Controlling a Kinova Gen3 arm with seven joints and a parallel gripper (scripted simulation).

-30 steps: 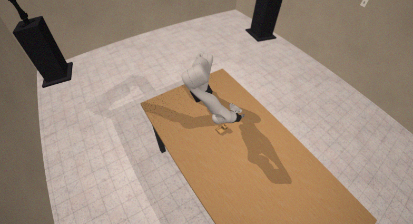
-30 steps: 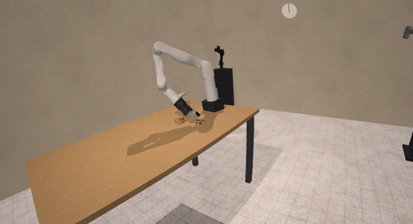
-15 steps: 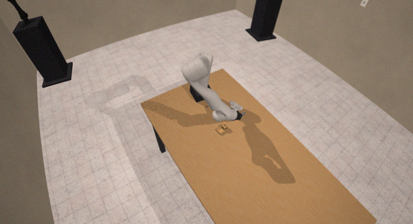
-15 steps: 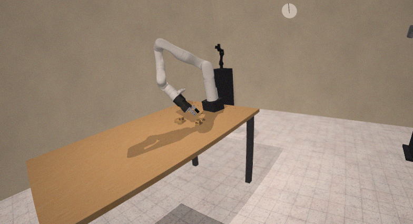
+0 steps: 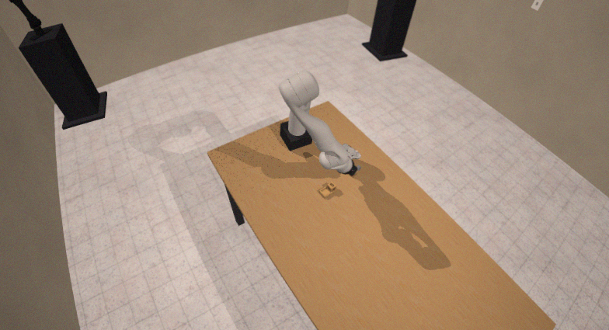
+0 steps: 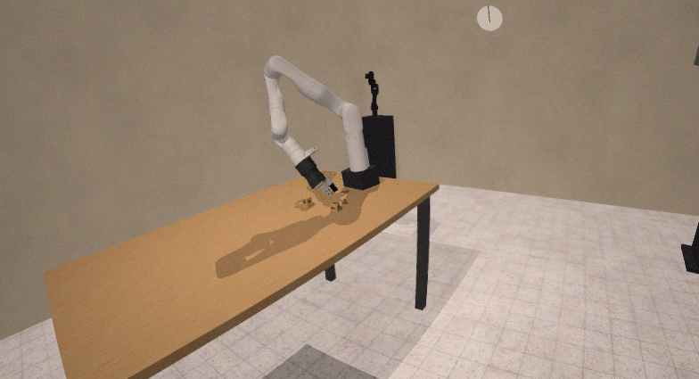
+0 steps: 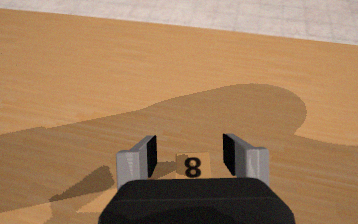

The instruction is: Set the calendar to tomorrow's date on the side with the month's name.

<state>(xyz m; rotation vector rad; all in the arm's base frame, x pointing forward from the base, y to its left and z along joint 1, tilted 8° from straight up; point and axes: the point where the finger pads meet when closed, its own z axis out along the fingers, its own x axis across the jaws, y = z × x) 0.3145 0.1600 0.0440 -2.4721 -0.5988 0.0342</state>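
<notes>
My hand is 70 mm above the wooden date cube and 10 mm to the right of it. Round my hand: wooden tray 150 mm to the right, 80 mm below, 40 mm ahead.
</notes>
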